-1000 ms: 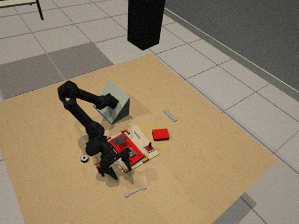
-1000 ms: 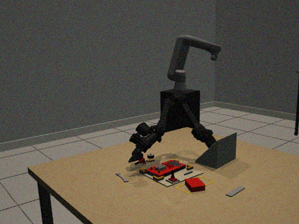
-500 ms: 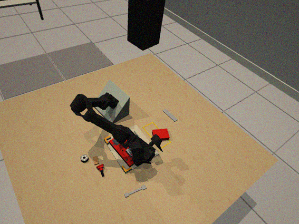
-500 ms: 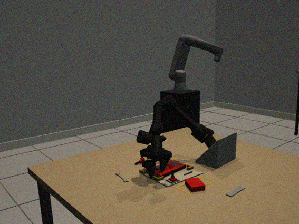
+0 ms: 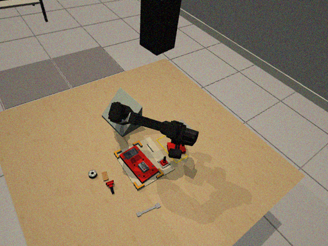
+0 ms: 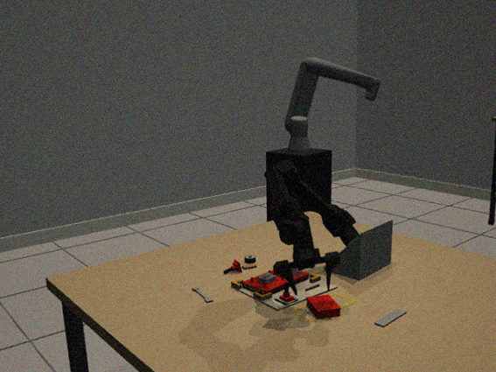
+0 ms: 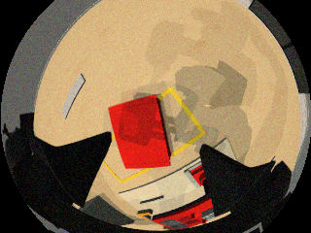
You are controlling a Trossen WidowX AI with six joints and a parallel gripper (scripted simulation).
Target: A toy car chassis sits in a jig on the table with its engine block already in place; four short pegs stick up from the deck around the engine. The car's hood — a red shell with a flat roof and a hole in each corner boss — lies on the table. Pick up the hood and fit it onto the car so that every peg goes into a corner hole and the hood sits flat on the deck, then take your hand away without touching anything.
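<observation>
Now: the hood 40 mm below my gripper tip, 30 mm behind it and 20 mm to the left of it. Round my gripper tip: grey bar (330 mm to the right, 120 mm ahead, 60 mm below); wheel (410 mm to the right, 190 mm behind, 50 mm below); tan block (370 mm to the right, 150 mm behind, 60 mm below).
</observation>
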